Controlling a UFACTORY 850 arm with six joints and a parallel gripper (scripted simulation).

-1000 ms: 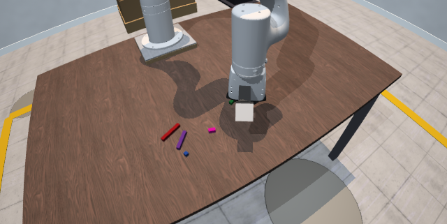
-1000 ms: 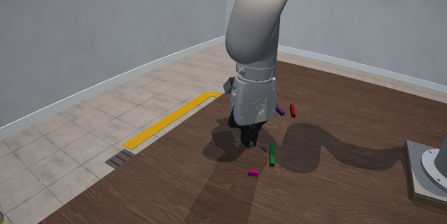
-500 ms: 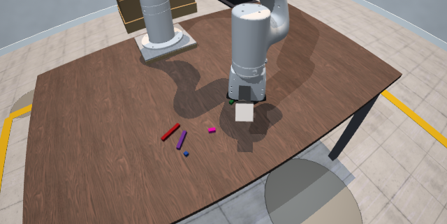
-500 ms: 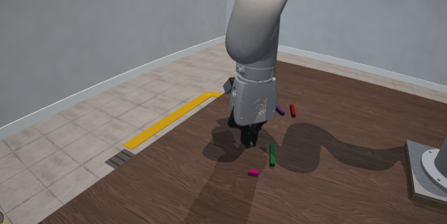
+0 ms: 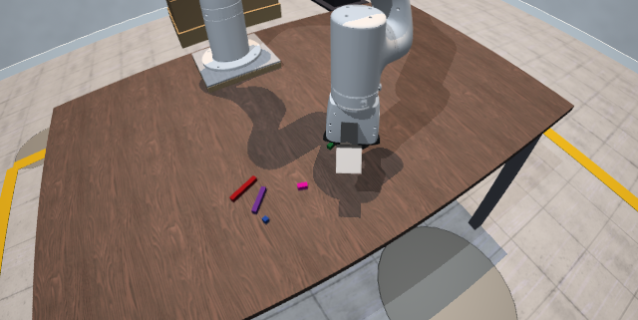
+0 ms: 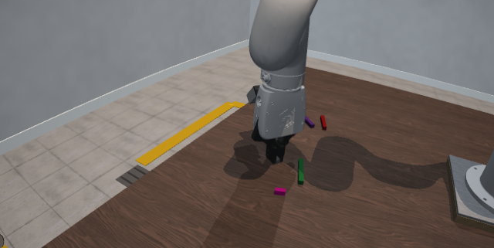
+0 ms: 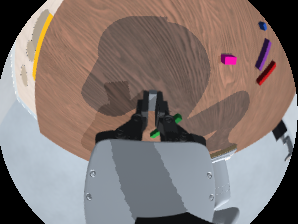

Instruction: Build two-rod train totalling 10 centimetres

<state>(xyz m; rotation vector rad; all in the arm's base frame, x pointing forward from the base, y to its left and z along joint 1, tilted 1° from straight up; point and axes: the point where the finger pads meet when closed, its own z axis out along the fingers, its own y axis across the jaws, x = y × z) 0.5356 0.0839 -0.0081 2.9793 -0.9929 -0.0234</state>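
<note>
Now: the grey rod 20 mm below my hand. Also, from my hand: purple rod (210 mm to the right, 20 mm below, 10 mm behind); then small blue rod (220 mm to the right, 40 mm ahead, 20 mm below); then green rod (70 mm behind, 20 mm to the left, 20 mm below).
</note>
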